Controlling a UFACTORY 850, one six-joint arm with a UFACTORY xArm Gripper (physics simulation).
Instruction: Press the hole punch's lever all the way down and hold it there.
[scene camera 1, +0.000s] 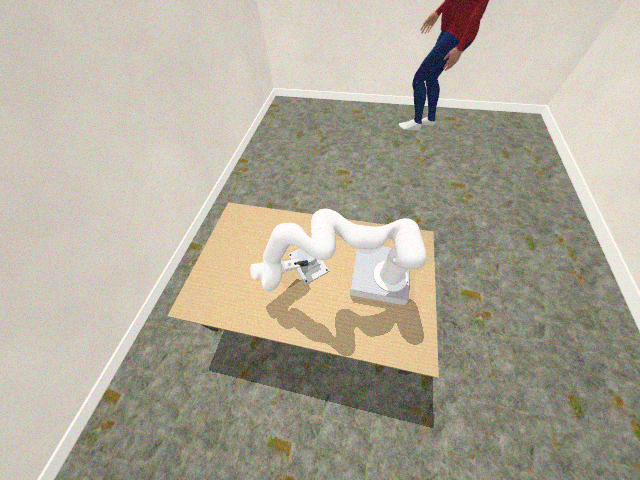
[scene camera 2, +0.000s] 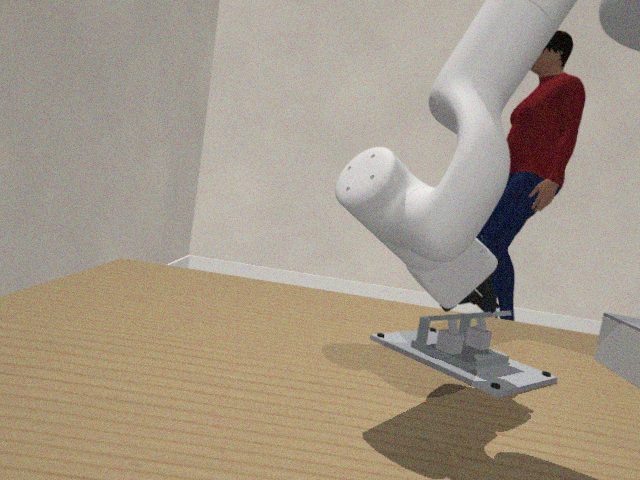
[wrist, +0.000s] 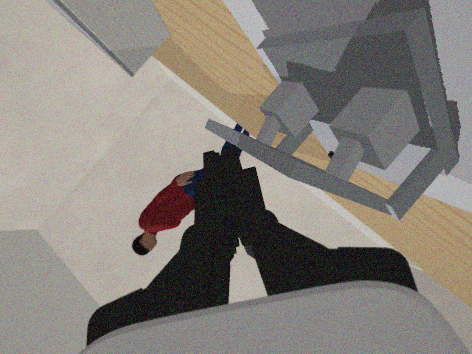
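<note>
The grey hole punch (scene camera 1: 314, 270) (scene camera 2: 448, 343) (wrist: 382, 117) sits on a pale plate with dark feet on the table. Its lever, a flat grey bar (scene camera 2: 442, 316) (wrist: 305, 171), stands raised above two blocks, with a gap under it. My black gripper (scene camera 1: 306, 263) (scene camera 2: 492, 306) (wrist: 226, 168) is shut and empty. In scene camera 2 its tips are tilted down, at or just above the lever's free end. In the wrist view they show beside that end. Whether they touch the lever cannot be told.
The wooden table (scene camera 1: 222, 289) (scene camera 2: 155, 361) (wrist: 200, 37) carries the arm's grey base block (scene camera 1: 367, 271) (scene camera 2: 620, 343) (wrist: 120, 32) to the right of the punch in both scene views. A person in a red top (scene camera 1: 461, 23) (scene camera 2: 547, 126) (wrist: 167, 205) stands beyond the table.
</note>
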